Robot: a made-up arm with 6 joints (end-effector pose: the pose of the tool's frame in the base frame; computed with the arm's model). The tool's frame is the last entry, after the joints.
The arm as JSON. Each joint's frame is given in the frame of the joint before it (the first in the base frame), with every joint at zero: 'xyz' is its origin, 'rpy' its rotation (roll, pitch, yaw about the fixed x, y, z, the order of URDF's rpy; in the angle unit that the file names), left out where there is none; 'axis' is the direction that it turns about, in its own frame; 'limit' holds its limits. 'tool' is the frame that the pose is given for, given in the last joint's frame.
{
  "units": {
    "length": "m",
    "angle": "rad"
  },
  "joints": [
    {
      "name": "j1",
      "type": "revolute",
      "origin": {
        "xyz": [
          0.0,
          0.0,
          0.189
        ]
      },
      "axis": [
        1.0,
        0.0,
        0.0
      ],
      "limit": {
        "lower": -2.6,
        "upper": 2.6
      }
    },
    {
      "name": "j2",
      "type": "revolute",
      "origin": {
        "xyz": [
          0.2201,
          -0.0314,
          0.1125
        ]
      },
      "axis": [
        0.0,
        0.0,
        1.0
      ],
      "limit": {
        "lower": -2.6,
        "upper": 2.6
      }
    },
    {
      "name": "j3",
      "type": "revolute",
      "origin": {
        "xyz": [
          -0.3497,
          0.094,
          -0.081
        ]
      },
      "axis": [
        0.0,
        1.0,
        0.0
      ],
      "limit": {
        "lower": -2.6,
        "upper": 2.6
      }
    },
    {
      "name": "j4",
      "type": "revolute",
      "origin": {
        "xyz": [
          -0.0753,
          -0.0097,
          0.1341
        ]
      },
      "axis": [
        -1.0,
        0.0,
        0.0
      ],
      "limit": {
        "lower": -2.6,
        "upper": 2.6
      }
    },
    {
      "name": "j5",
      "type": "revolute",
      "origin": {
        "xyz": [
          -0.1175,
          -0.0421,
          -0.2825
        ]
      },
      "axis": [
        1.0,
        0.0,
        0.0
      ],
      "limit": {
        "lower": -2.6,
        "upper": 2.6
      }
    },
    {
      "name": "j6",
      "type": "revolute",
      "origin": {
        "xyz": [
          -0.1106,
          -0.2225,
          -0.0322
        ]
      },
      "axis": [
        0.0,
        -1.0,
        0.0
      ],
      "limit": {
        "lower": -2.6,
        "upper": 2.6
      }
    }
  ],
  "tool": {
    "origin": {
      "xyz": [
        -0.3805,
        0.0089,
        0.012
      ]
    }
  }
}
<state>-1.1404 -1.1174 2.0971 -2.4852 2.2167 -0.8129</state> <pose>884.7 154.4 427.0 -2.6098 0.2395 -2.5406</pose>
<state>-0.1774 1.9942 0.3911 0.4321 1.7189 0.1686</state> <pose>721.2 -1005.7 351.7 1.2758 0.5102 1.8434</pose>
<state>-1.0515 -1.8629 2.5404 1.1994 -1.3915 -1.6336</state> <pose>437.8 291.5 235.1 -2.8941 0.0180 -2.2832</pose>
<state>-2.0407 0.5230 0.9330 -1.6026 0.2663 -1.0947</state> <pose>-525.7 398.8 331.8 -0.6308 0.8864 -1.5807</pose>
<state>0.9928 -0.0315 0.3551 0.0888 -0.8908 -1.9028</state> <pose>-207.2 -162.0 472.7 3.0480 1.0202 -2.9467</pose>
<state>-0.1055 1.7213 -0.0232 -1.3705 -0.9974 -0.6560</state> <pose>286.0 -959.5 462.9 0.5064 0.6774 2.0231</pose>
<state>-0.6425 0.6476 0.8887 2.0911 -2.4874 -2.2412</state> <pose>174.1 -351.8 598.5 2.8467 -0.1810 2.3862</pose>
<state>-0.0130 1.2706 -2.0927 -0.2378 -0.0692 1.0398</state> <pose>368.0 305.1 44.4 -3.0558 -0.0280 -1.7258</pose>
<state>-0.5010 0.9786 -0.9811 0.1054 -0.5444 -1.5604</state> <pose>-233.7 -567.4 423.3 -0.9450 0.5059 -0.0217</pose>
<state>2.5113 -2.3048 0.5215 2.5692 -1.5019 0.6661</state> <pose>906.2 -616.5 -181.5 -0.6434 -0.5861 2.5706</pose>
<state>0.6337 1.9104 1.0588 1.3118 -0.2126 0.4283</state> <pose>720.5 -672.4 629.0 -1.5302 0.4725 2.2298</pose>
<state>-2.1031 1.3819 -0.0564 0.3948 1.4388 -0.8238</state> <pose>436.7 354.9 1119.1 -2.5442 0.5549 -2.1877</pose>
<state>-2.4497 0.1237 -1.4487 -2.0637 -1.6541 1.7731</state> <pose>29.4 -354.2 198.4 -0.6906 -0.3989 2.7779</pose>
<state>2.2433 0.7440 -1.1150 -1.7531 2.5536 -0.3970</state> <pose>-825.4 468.3 281.6 0.6292 0.6684 -0.9780</pose>
